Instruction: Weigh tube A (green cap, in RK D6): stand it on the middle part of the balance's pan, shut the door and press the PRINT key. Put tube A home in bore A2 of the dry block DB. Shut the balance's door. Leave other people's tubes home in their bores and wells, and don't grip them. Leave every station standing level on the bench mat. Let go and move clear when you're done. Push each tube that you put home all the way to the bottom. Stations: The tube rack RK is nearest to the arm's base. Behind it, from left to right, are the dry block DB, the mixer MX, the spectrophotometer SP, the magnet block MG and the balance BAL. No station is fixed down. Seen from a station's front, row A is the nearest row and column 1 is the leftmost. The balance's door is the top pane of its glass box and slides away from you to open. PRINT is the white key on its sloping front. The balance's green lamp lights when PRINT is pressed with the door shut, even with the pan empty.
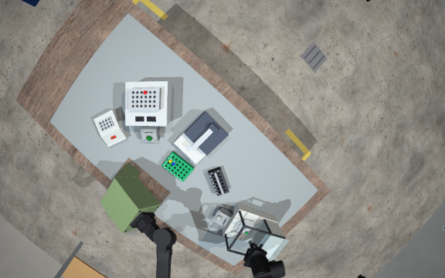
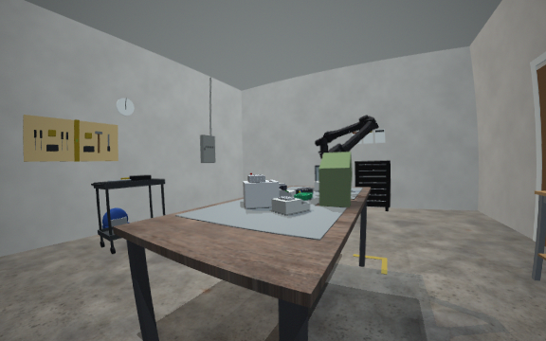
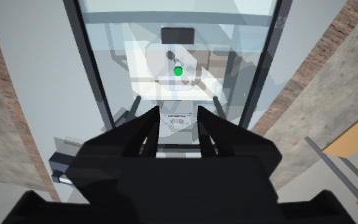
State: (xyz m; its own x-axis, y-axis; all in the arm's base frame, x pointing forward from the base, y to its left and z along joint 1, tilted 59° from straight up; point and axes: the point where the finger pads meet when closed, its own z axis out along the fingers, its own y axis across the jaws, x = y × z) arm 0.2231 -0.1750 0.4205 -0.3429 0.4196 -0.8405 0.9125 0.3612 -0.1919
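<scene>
My gripper is now 8 cm to the left of the sliding door, 3 cm short of it and 3 cm above it. Also, from my hand: green-capped tube 14 cm below; then white print key 17 cm below, 14 cm to the left, 5 cm behind; then balance pan 16 cm below.
</scene>
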